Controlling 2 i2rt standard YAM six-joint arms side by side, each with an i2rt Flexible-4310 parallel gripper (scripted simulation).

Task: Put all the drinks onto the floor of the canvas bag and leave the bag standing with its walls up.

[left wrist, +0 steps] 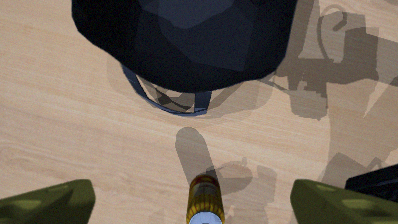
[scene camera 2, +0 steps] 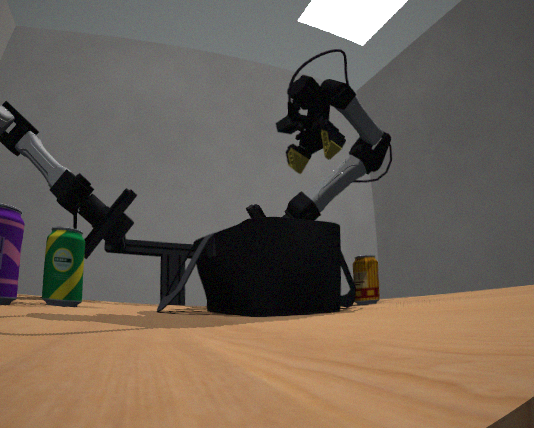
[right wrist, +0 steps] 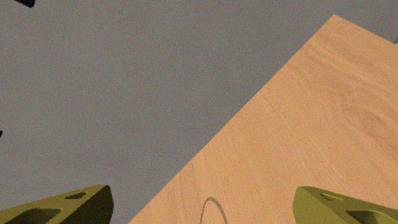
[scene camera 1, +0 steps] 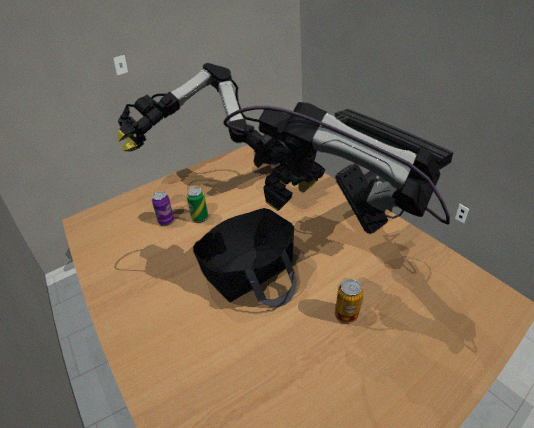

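There's a black canvas bag, which you'd find at (scene camera 1: 231,238) and again at (scene camera 2: 266,265). An orange can (scene camera 2: 365,268) is there too, though it's out of frame in the right wrist view. Then there's a green can (scene camera 2: 64,258), and that can is out of frame in the left wrist view. The left gripper is at (scene camera 1: 289,199), (scene camera 2: 312,165) and (left wrist: 193,188), and the right gripper is at (scene camera 1: 120,145) and (right wrist: 202,196).
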